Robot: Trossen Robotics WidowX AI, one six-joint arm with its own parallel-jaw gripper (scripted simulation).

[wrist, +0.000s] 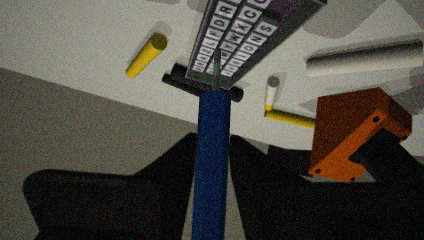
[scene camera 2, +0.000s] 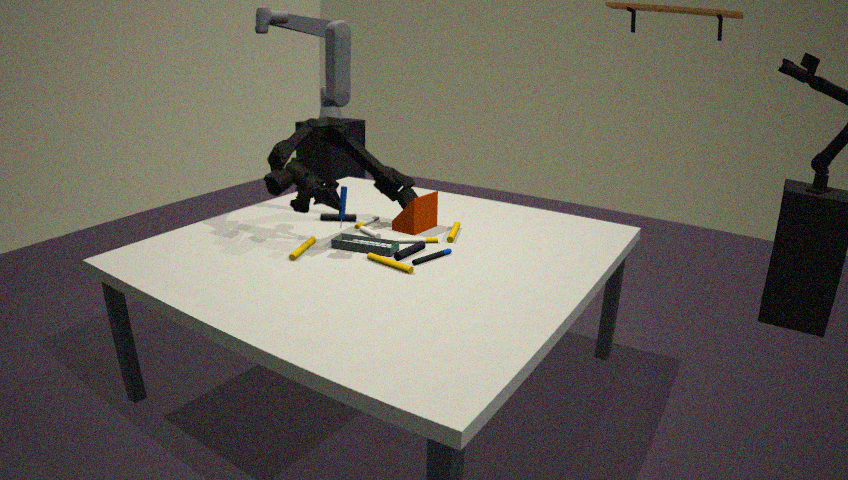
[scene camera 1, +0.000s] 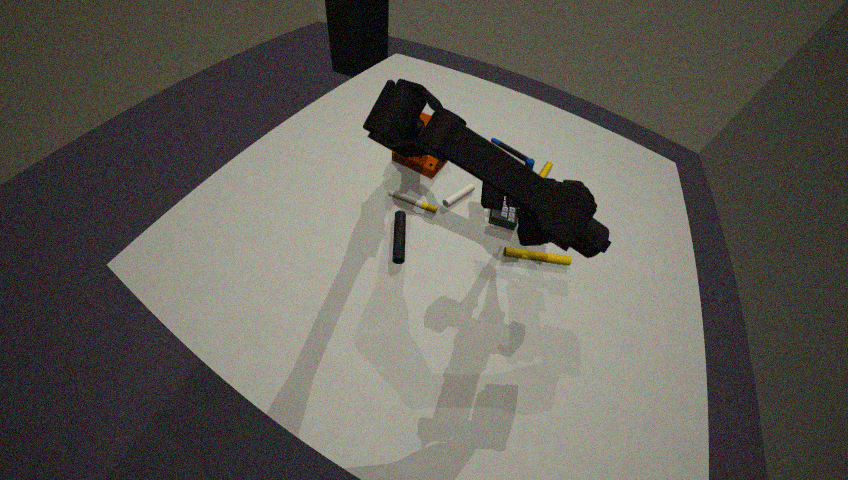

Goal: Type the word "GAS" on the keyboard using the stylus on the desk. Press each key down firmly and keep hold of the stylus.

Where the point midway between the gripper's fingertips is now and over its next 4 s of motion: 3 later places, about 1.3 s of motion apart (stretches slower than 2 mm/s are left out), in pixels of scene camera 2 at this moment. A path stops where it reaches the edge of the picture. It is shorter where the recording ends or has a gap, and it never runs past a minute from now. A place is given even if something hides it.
My gripper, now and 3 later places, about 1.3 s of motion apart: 342, 209; 342, 219; 342, 225; 346, 215
